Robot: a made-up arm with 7 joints. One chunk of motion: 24 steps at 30 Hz.
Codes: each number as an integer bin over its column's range. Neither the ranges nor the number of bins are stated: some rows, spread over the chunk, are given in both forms.
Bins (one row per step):
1: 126 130 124 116 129 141 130
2: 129 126 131 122 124 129 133
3: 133 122 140 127 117 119 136
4: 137 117 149 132 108 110 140
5: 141 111 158 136 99 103 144
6: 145 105 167 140 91 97 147
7: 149 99 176 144 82 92 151
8: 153 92 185 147 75 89 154
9: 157 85 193 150 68 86 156
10: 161 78 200 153 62 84 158
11: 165 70 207 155 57 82 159
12: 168 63 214 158 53 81 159
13: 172 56 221 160 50 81 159
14: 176 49 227 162 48 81 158
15: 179 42 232 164 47 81 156
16: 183 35 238 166 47 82 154
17: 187 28 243 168 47 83 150
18: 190 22 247 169 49 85 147
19: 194 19 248 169 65 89 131
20: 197 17 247 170 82 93 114
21: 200 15 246 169 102 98 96
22: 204 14 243 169 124 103 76
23: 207 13 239 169 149 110 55
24: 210 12 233 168 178 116 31
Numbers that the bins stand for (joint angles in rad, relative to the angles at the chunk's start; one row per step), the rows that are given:
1: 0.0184 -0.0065 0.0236 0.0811 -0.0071 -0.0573 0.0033
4: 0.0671 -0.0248 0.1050 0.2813 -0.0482 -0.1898 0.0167
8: 0.1380 -0.0601 0.2222 0.4689 -0.1129 -0.2796 0.0353
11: 0.1912 -0.0912 0.2938 0.5690 -0.1482 -0.3095 0.0420
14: 0.2399 -0.1208 0.3589 0.6566 -0.1659 -0.3138 0.0407
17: 0.2887 -0.1505 0.4109 0.7316 -0.1678 -0.3052 0.0300
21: 0.3463 -0.1688 0.4207 0.7442 -0.0600 -0.2411 -0.0420
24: 0.3906 -0.1731 0.3784 0.7316 0.0890 -0.1642 -0.1287
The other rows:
2: 0.0316 -0.0121 0.0464 0.1562 -0.0169 -0.1086 0.0073
3: 0.0494 -0.0178 0.0757 0.2187 -0.0306 -0.1513 0.0113
5: 0.0848 -0.0333 0.1343 0.3313 -0.0659 -0.2197 0.0220
6: 0.1025 -0.0418 0.1636 0.3814 -0.0816 -0.2454 0.0260
7: 0.1203 -0.0502 0.1929 0.4314 -0.0992 -0.2667 0.0313
9: 0.1557 -0.0700 0.2482 0.5065 -0.1267 -0.2924 0.0380
10: 0.1735 -0.0799 0.2710 0.5440 -0.1384 -0.3009 0.0407
12: 0.2045 -0.1011 0.3165 0.6065 -0.1561 -0.3138 0.0420
13: 0.2222 -0.1109 0.3393 0.6316 -0.1620 -0.3138 0.0420
15: 0.2532 -0.1307 0.3751 0.6816 -0.1678 -0.3138 0.0380
16: 0.2709 -0.1406 0.3947 0.7066 -0.1678 -0.3095 0.0353
18: 0.3020 -0.1589 0.4240 0.7442 -0.1639 -0.2967 0.0260
19: 0.3197 -0.1632 0.4272 0.7442 -0.1325 -0.2796 0.0047
20: 0.3330 -0.1660 0.4240 0.7567 -0.0992 -0.2625 -0.0180
22: 0.3640 -0.1702 0.4109 0.7442 -0.0169 -0.2197 -0.0687
23: 0.3773 -0.1716 0.3979 0.7442 0.0322 -0.1898 -0.0967

